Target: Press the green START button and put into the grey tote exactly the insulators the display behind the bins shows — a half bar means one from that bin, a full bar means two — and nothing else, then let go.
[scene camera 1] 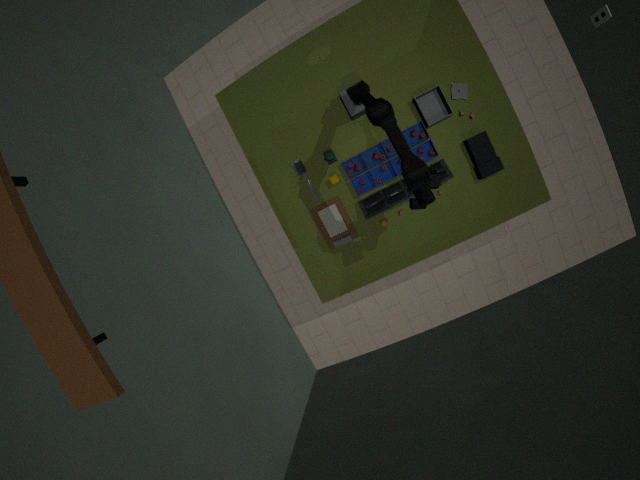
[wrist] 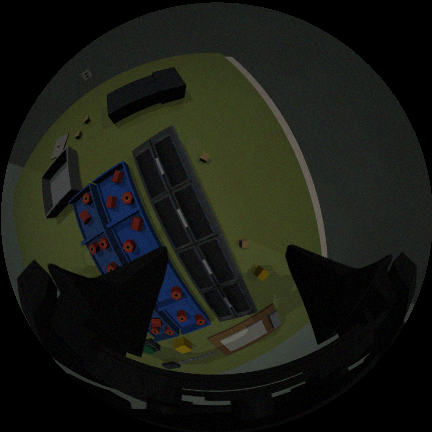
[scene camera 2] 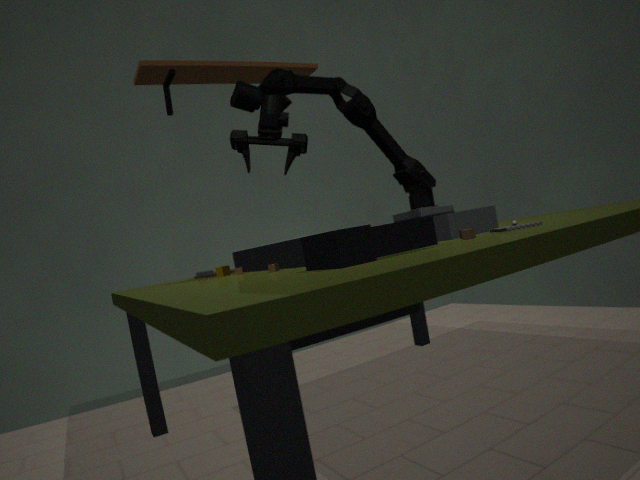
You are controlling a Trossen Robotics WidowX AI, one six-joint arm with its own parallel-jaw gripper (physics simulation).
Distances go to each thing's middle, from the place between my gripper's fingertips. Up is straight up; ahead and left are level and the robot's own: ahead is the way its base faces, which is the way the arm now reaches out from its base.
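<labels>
Positions counted from my hand: dark display [scene camera 2: 288,254], 30 mm to the right, 10 mm behind, 200 mm below; dark box [scene camera 2: 348,247], 370 mm to the left, 60 mm behind, 200 mm below; grey tote [scene camera 1: 432,105], 210 mm to the left, 350 mm behind, 200 mm below.
</labels>
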